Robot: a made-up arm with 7 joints.
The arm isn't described. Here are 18 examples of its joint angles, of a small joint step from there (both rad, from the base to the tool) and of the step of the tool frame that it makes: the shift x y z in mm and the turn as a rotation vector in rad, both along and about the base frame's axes.
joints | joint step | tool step
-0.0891 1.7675 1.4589 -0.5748 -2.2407 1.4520 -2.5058 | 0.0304 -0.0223 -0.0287 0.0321 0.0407 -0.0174 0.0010 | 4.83 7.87 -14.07 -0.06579 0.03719 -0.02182
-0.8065 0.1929 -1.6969 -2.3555 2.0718 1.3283 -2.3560 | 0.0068 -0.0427 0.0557 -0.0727 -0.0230 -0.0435 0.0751 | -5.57 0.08 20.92 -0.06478 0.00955 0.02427
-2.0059 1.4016 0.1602 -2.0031 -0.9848 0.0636 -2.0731 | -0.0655 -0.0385 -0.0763 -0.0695 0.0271 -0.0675 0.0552 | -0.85 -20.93 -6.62 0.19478 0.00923 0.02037
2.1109 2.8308 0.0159 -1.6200 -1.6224 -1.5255 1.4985 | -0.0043 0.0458 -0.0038 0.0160 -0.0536 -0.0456 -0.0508 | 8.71 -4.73 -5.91 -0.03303 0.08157 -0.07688
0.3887 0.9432 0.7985 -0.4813 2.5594 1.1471 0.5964 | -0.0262 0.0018 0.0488 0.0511 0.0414 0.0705 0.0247 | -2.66 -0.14 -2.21 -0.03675 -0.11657 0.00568
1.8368 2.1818 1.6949 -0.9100 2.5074 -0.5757 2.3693 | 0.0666 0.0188 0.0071 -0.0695 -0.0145 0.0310 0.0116 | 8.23 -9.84 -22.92 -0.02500 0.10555 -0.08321
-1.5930 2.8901 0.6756 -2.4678 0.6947 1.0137 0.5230 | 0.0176 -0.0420 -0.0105 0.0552 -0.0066 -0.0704 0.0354 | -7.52 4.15 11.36 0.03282 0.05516 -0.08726
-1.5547 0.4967 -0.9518 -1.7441 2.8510 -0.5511 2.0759 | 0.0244 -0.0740 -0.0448 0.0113 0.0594 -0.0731 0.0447 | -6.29 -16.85 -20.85 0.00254 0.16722 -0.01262
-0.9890 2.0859 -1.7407 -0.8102 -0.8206 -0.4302 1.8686 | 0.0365 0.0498 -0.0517 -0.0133 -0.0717 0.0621 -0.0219 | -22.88 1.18 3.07 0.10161 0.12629 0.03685
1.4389 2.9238 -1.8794 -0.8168 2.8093 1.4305 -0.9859 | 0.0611 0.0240 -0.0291 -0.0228 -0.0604 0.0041 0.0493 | 8.23 -2.50 -10.25 0.08369 0.11179 0.03612
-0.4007 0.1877 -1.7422 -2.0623 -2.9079 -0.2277 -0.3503 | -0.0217 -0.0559 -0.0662 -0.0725 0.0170 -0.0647 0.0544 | -18.38 -1.53 17.81 -0.00095 0.05809 -0.10956
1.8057 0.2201 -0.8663 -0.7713 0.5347 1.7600 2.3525 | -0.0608 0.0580 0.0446 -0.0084 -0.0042 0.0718 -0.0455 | -7.66 32.83 -17.15 -0.01826 0.01562 -0.03689
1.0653 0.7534 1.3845 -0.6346 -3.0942 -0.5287 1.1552 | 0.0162 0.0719 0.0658 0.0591 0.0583 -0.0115 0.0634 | 2.66 9.67 22.42 0.12713 -0.10434 0.04315
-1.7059 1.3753 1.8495 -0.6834 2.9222 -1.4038 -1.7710 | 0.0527 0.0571 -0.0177 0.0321 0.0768 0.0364 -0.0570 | -19.11 6.33 -0.97 0.06978 -0.01652 0.08214
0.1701 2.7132 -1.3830 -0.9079 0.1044 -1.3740 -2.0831 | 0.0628 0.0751 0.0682 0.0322 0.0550 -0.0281 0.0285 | 26.48 -23.38 21.82 0.05603 -0.02620 -0.04730
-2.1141 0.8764 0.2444 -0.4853 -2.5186 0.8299 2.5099 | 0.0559 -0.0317 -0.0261 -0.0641 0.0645 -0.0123 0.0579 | 10.78 -11.70 -6.73 0.05684 -0.02046 -0.09316
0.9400 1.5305 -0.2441 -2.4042 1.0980 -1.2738 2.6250 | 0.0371 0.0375 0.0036 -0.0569 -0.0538 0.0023 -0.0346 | -4.23 -7.04 7.18 0.02785 -0.01117 -0.06296
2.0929 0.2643 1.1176 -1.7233 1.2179 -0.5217 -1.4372 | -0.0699 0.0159 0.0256 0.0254 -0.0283 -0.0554 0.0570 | -1.52 9.75 -9.47 0.04637 -0.07380 -0.08314
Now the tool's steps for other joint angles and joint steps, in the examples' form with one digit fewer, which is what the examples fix.
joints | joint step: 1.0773 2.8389 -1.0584 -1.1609 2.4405 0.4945 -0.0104 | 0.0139 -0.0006 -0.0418 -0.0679 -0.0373 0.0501 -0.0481
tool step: -15.9 2.5 -5.3 -0.0386 0.1268 0.1152
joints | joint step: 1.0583 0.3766 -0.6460 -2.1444 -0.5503 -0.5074 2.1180 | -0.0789 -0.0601 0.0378 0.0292 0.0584 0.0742 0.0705
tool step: 22.2 -1.1 -8.1 -0.0598 0.0478 0.0818
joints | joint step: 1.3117 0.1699 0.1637 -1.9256 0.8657 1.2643 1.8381 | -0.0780 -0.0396 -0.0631 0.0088 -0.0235 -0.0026 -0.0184
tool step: 22.3 -16.1 -17.0 -0.0603 -0.0834 -0.0407
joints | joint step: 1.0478 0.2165 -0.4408 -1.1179 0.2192 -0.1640 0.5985 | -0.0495 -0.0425 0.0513 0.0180 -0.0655 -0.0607 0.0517
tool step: 17.6 -0.6 -11.3 0.0201 -0.1052 0.0338
